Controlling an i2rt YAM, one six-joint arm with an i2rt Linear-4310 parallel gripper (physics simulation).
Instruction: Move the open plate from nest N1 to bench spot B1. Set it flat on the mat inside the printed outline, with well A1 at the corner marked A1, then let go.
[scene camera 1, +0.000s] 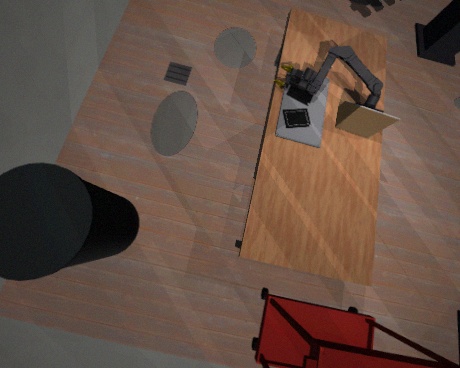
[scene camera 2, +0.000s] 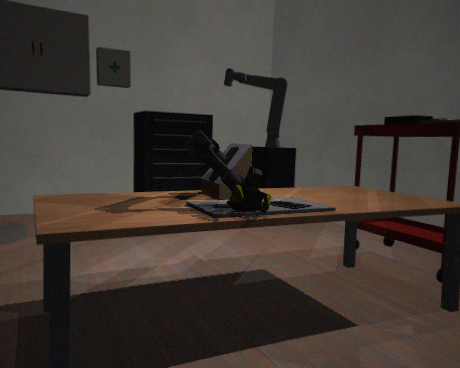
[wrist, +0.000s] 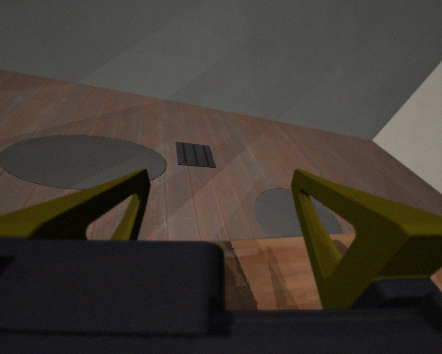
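Pixels of known places: gripper, fingertip midpoint: (scene camera 1: 277, 73) (scene camera 2: 255, 203) (wrist: 220, 177); arm's base at its link origin: (scene camera 1: 368, 108) (scene camera 2: 224, 163).
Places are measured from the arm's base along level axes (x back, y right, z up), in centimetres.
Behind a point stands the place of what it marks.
My gripper (scene camera 1: 281, 75) @[x -56.3, y 18.5, z -9.7 cm] (scene camera 2: 250, 205) @[x -56.3, y 18.5, z -9.7 cm] (wrist: 220, 177) @[x -56.3, y 18.5, z -9.7 cm] is open, with nothing between its yellow fingers. It is low at the bench's long edge, pointing outward across it. A grey board (scene camera 1: 316, 127) @[x -25.2, y -11.5, z -14.4 cm] (scene camera 2: 322, 208) @[x -50.3, y -17.2, z -14.4 cm] lies on the bench under and beside the hand. On it is a black rectangle with a pale printed outline (scene camera 1: 297, 118) @[x -38.5, y -8.2, z -14.1 cm], apparently the mat of B1. A second dark block (scene camera 1: 300, 95) @[x -38.8, y 7.2, z -11.6 cm] is close beside the hand, partly covered by it; I cannot tell whether it is the nest or holds the plate. The open plate and the A1 mark cannot be made out.
A tilted box-like stand (scene camera 1: 367, 121) @[x -0.3, y -9.1, z -0.2 cm] (scene camera 2: 243, 162) @[x -11.5, y -3.6, z 1.4 cm] is on the bench (scene camera 1: 315, 210) @[x -21.5, y -65.0, z -15.5 cm] (scene camera 2: 125, 217) @[x -35.8, y 57.3, z -15.5 cm] near the arm's base. A red cart (scene camera 1: 305, 320) (scene camera 2: 405, 131) stands off the bench's far end. In the wrist view a floor grate (wrist: 195, 155) shows beyond the fingertips.
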